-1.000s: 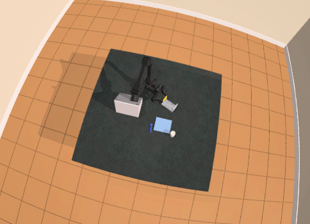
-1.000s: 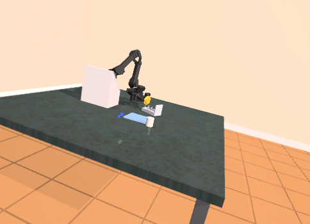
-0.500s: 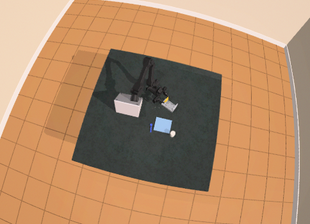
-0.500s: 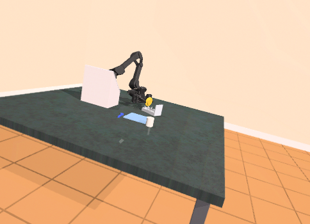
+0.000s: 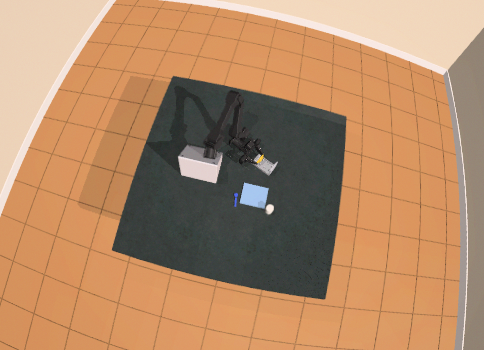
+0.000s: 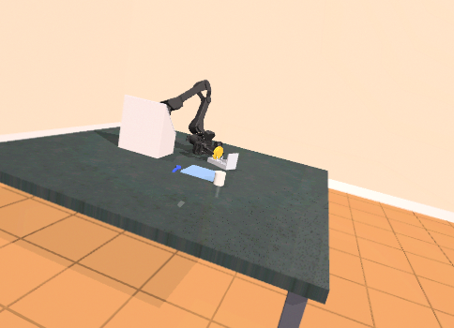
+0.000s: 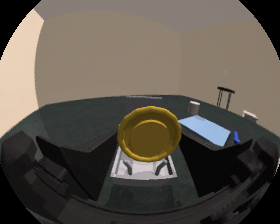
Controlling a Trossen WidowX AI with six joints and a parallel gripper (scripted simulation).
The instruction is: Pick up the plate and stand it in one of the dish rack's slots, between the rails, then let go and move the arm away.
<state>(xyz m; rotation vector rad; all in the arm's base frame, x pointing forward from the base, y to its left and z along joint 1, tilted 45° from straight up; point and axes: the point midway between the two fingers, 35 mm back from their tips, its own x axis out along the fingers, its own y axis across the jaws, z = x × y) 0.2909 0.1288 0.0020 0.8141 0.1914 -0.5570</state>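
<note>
Right now my gripper tip is 1 cm past the plate. Round my gripper tip: dish rack 3 cm below, 2 cm ahead, 1 cm to the right; then white cup 30 cm to the right, 7 cm ahead, 3 cm below; then blue spoon 24 cm to the right, 13 cm behind, 5 cm below.
</note>
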